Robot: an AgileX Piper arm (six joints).
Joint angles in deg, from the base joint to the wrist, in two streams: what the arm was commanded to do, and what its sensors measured. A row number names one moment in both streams.
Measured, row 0:
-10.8 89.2 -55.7 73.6 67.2 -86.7
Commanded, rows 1 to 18:
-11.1 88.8 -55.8 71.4 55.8 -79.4
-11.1 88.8 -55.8 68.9 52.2 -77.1
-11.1 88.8 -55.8 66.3 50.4 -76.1
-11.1 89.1 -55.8 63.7 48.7 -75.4
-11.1 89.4 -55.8 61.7 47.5 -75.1
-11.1 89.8 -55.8 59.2 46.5 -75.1
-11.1 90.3 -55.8 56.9 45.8 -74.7
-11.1 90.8 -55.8 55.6 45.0 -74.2
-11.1 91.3 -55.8 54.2 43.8 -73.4
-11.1 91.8 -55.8 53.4 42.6 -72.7
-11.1 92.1 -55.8 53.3 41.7 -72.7
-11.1 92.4 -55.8 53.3 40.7 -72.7
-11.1 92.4 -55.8 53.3 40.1 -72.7
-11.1 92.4 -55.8 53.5 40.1 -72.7
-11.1 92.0 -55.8 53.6 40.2 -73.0
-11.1 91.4 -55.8 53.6 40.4 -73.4
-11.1 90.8 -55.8 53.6 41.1 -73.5
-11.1 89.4 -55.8 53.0 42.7 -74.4
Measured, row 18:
-10.8 92.3 -55.7 53.7 40.7 -73.1
